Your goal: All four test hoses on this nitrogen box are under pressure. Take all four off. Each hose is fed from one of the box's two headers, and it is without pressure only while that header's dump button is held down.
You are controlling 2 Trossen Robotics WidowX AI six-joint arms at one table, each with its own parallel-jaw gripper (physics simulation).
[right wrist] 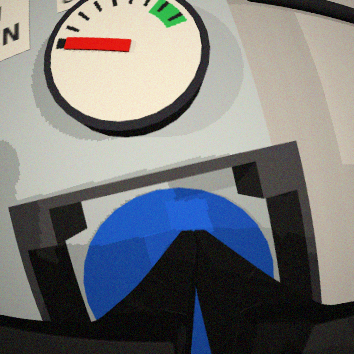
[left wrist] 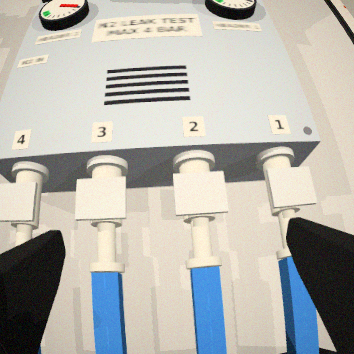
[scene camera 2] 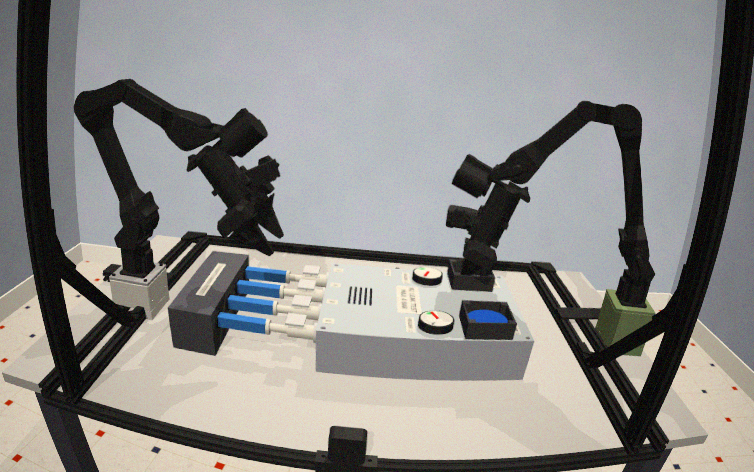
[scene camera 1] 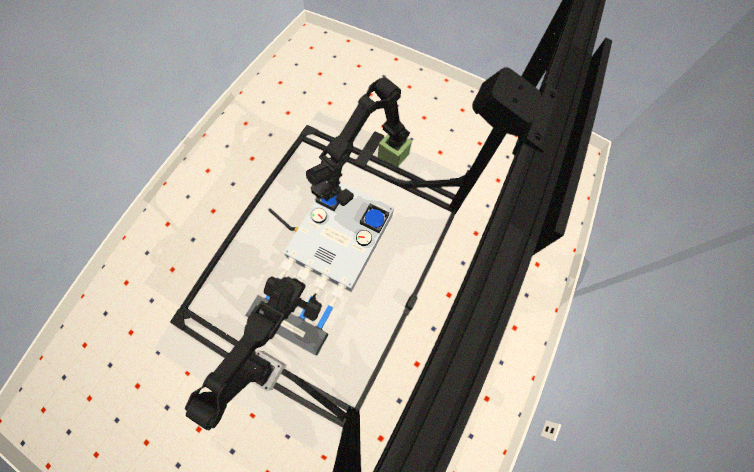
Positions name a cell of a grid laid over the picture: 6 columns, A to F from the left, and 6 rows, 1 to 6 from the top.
Scene:
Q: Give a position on a grey nitrogen box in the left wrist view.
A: C2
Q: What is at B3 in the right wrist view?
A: A grey nitrogen box.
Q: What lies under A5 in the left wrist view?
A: My left gripper.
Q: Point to a grey nitrogen box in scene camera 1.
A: At C4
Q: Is my left gripper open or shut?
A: Open.

